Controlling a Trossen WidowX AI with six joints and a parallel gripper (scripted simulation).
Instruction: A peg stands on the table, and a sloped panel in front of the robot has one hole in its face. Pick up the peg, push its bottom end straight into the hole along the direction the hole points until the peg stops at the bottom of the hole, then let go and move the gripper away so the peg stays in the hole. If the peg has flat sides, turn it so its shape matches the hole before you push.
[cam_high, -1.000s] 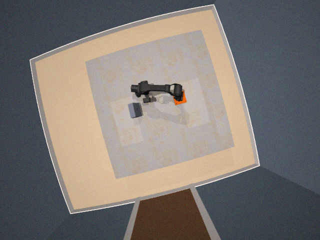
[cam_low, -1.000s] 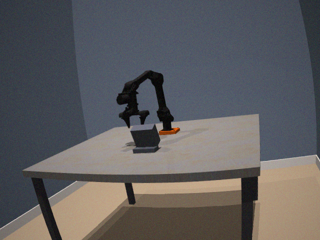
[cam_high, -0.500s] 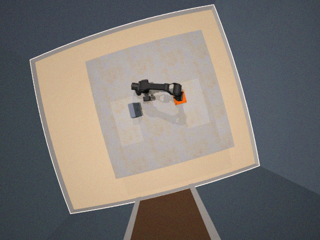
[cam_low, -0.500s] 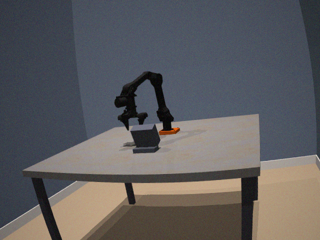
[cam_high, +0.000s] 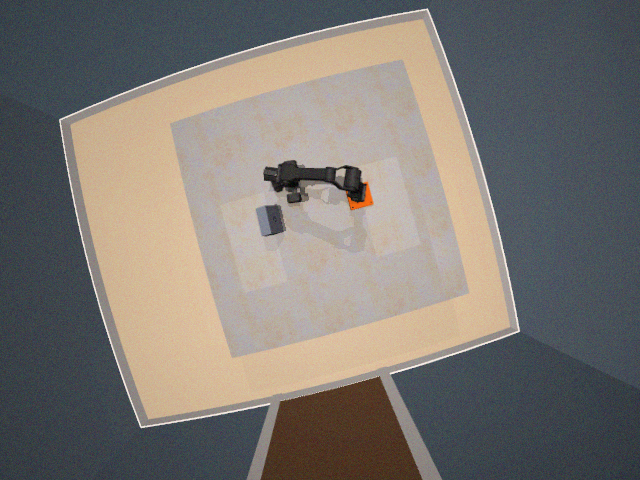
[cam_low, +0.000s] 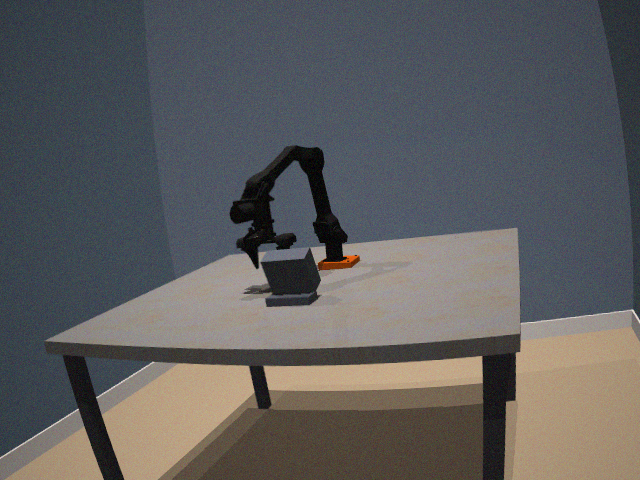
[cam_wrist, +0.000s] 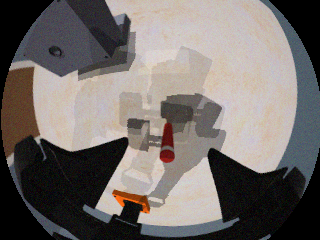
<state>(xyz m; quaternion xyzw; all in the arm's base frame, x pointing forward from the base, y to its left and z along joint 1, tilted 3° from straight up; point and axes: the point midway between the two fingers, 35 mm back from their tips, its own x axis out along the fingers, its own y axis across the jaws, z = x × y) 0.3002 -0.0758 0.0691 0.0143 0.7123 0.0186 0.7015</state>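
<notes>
My gripper tip is now 10 mm above the red peg. Round my gripper tip: panel foot 160 mm to the left, 160 mm ahead, 60 mm below; then grey sloped panel 150 mm to the left, 130 mm ahead, 20 mm above.
</notes>
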